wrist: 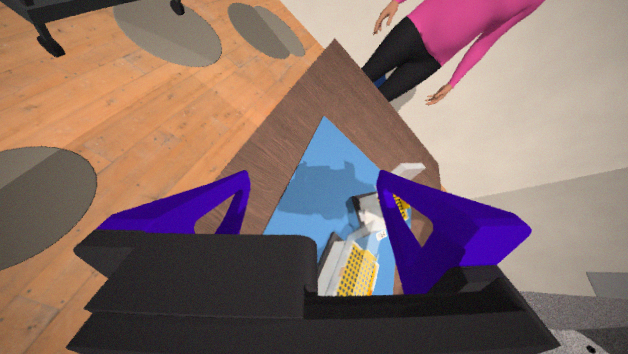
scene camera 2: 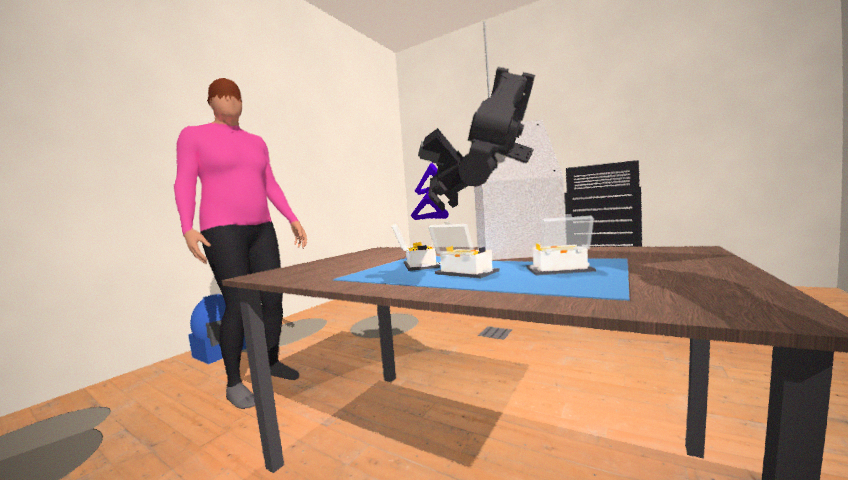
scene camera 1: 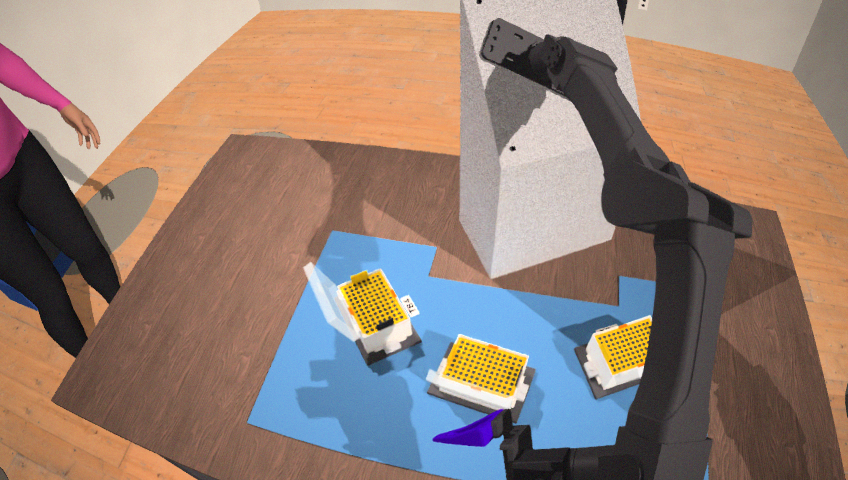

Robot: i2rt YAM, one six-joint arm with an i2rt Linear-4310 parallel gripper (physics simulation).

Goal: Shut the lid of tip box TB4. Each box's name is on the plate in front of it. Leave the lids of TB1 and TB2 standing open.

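Frame: origin at the arm's base, x ahead, y left, z up, level; centimetres.
Seen in the pictures: gripper, fingertip midpoint: (wrist: 313, 177) (scene camera 2: 414, 204) (scene camera 1: 441, 476); arm's base, origin of the base link: (scene camera 1: 542, 62).
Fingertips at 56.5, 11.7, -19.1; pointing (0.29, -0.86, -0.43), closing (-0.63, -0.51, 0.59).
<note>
Offsets run from my fingertips to a thing's top centre, as dx, dy, dz. "spot": to the spot under its first point. Level surfaces: height alone.
Tip box TB4 (scene camera 1: 373, 304) (scene camera 2: 421, 257) (wrist: 371, 218) is a white box with a yellow perforated top, its name plate @[spot: -30.1, -23.0, -20.1] (scene camera 1: 409, 305) (wrist: 381, 235) beside it. Its clear lid @[-19.0, -30.4, -5.0] (scene camera 1: 327, 302) (scene camera 2: 399, 236) (wrist: 409, 171) stands open, leaning outward. A middle box (scene camera 1: 483, 367) (scene camera 2: 465, 262) (wrist: 357, 270) and a third box @[-37.3, +16.0, -13.8] (scene camera 1: 621, 347) (scene camera 2: 560, 260) also have raised lids in scene camera 2; I cannot read their names. My gripper (scene camera 2: 415, 204) (wrist: 313, 177) is open and empty, above the mat and apart from TB4. One purple finger (scene camera 1: 473, 430) shows near the middle box in scene camera 1.
The boxes stand on a blue mat @[dz -20.4] (scene camera 1: 285, 380) (scene camera 2: 606, 288) on a brown table @[dz -20.7] (scene camera 1: 178, 309) (scene camera 2: 702, 279). A tall grey block (scene camera 1: 535, 220) (scene camera 2: 517, 220) stands behind them. My arm covers part of the third box in scene camera 1. A person in pink (scene camera 2: 232, 172) stands beside the table.
</note>
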